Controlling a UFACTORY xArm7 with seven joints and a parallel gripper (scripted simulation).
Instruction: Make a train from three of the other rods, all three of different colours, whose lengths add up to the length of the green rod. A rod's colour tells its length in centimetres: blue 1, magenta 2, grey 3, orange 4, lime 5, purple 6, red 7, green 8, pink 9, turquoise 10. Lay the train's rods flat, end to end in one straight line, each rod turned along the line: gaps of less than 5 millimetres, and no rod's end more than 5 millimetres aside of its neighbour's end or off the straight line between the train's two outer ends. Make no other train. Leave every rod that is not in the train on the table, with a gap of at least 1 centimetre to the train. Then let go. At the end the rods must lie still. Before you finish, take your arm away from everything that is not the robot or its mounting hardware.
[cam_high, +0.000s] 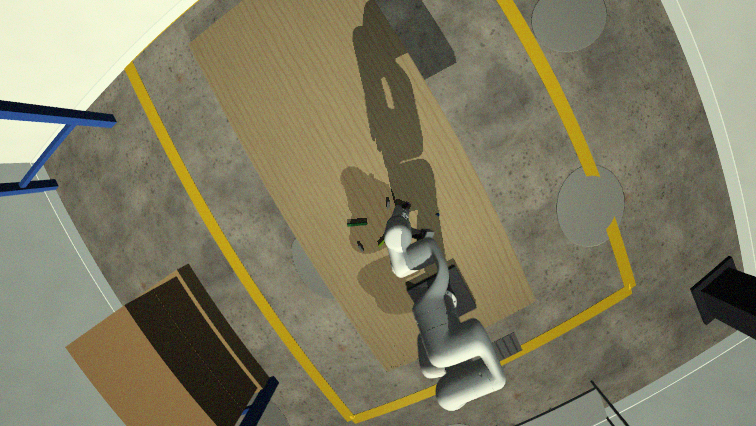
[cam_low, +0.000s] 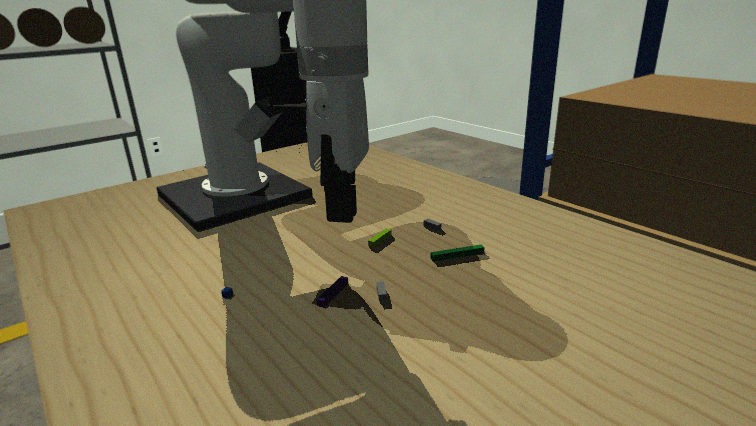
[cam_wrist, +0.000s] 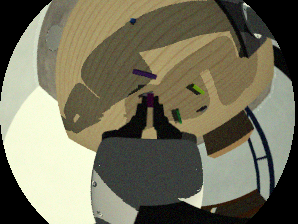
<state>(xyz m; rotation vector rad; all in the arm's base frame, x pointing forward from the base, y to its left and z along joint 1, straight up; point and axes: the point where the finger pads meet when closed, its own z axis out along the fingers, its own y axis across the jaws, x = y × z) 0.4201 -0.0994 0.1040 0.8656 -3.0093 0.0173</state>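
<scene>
Right now the blue rod is 12 cm below my hand, 11 cm to the right of it and 11 cm behind it. Also, from my hand: lime rod (13 cm to the left, 12 cm below, 6 cm behind); then magenta rod (2 cm below, 1 cm behind); then purple rod (12 cm below, 2 cm to the right).
</scene>
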